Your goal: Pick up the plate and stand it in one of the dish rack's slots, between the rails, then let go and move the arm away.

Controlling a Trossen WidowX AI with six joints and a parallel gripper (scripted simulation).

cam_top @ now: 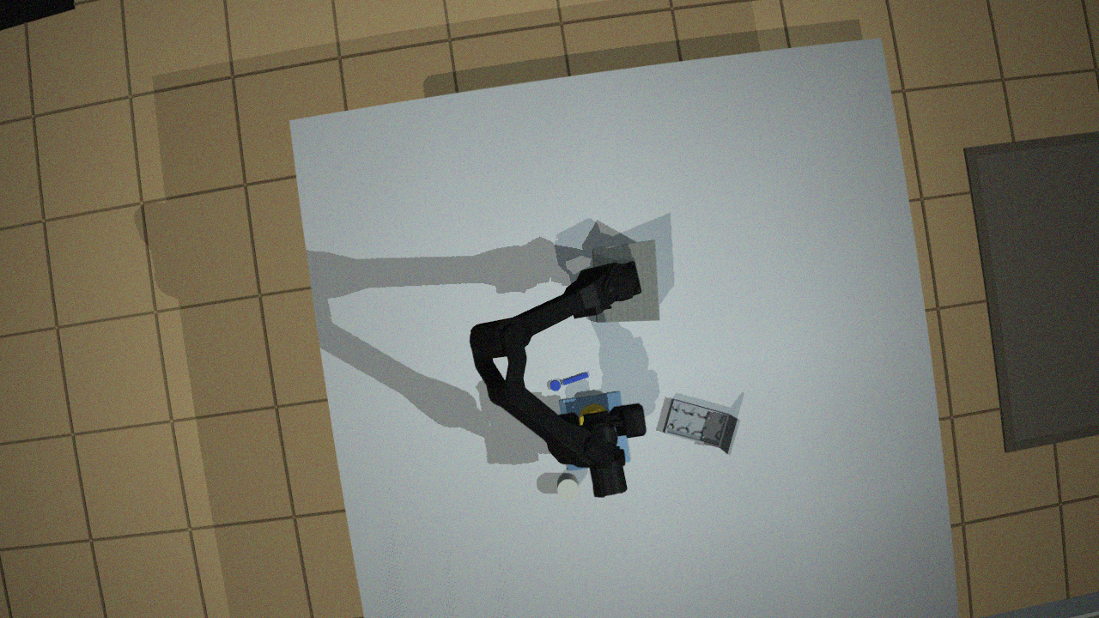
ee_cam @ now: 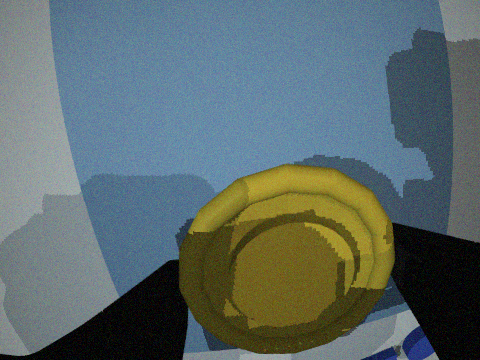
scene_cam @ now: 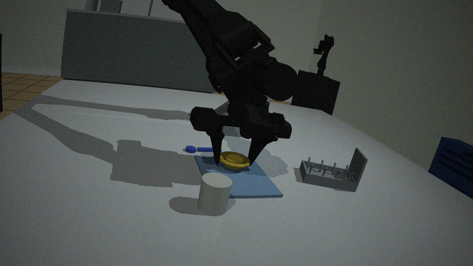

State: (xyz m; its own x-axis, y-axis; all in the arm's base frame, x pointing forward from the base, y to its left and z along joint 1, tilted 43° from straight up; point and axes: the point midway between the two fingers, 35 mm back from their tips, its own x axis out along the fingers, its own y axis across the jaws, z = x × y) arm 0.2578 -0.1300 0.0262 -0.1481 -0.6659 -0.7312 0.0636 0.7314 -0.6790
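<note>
My gripper tip is 30 mm short of the light blue mat and 10 mm above it. Also, from my gripper tip: yellow plate: 10 mm above; then beige cylinder: 130 mm ahead, 80 mm to the right, 10 mm above; then blue spoon: 80 mm behind, 40 mm to the right, 10 mm below.
</note>
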